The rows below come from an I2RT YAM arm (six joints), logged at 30 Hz.
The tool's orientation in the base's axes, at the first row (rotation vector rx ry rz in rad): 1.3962 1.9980 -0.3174
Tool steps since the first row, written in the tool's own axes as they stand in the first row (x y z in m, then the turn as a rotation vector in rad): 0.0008 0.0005 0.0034 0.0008 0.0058 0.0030; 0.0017 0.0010 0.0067 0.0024 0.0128 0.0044; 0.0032 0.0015 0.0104 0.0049 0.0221 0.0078; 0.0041 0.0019 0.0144 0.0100 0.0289 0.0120; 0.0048 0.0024 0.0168 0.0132 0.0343 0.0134; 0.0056 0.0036 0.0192 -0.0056 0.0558 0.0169; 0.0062 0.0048 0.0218 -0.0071 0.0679 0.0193; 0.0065 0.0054 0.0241 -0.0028 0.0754 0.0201
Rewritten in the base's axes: 0.0016 -0.0011 -0.0030 0.0062 0.0013 -0.0018; 0.0031 -0.0020 -0.0059 0.0127 0.0045 -0.0026; 0.0047 -0.0027 -0.0096 0.0219 0.0082 -0.0052; 0.0064 -0.0041 -0.0130 0.0286 0.0123 -0.0104; 0.0076 -0.0047 -0.0152 0.0334 0.0161 -0.0126; 0.0095 -0.0049 -0.0173 0.0579 0.0088 0.0006; 0.0114 -0.0054 -0.0194 0.0700 0.0112 0.0019; 0.0128 -0.0062 -0.0212 0.0762 0.0170 -0.0002
